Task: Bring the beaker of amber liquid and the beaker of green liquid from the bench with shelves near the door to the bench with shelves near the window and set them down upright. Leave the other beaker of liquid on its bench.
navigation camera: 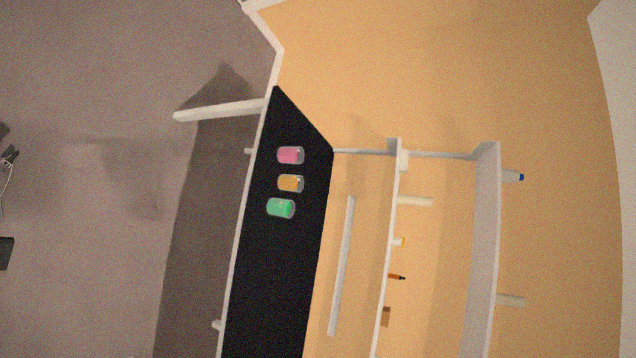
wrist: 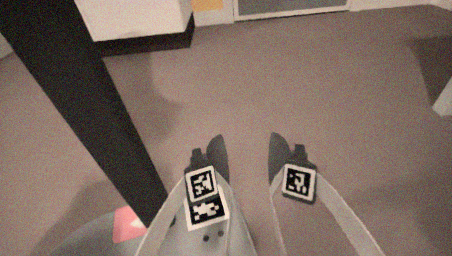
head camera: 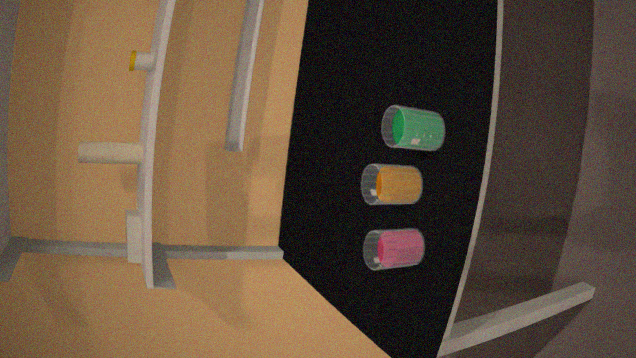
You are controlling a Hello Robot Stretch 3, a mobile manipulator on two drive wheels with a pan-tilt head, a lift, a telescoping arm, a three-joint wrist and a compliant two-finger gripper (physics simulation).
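Note:
In the head and navigation views, which lie on their side, three beakers stand upright in a row on the black bench top (head camera: pixel 345 60) (navigation camera: pixel 265 280). The beaker of green liquid (head camera: pixel 417 129) (navigation camera: pixel 280 208) is at one end. The beaker of amber liquid (head camera: pixel 395 184) (navigation camera: pixel 290 183) is in the middle. The beaker of pink liquid (head camera: pixel 397 248) (navigation camera: pixel 290 155) is nearest the bench's end. In the wrist view my gripper (wrist: pixel 246 150) is open and empty above the floor, away from the beakers. The bench near the window cannot be made out.
A lower shelf (head camera: pixel 149 130) (navigation camera: pixel 392 225) runs above the bench top and holds a yellow-capped jar (head camera: pixel 142 61), a pale cylinder (head camera: pixel 110 152) and a white box (head camera: pixel 134 235). A bench leg (head camera: pixel 520 315) (navigation camera: pixel 220 109) sticks out below the top. A white cabinet (wrist: pixel 135 20) shows beyond my mast (wrist: pixel 85 100).

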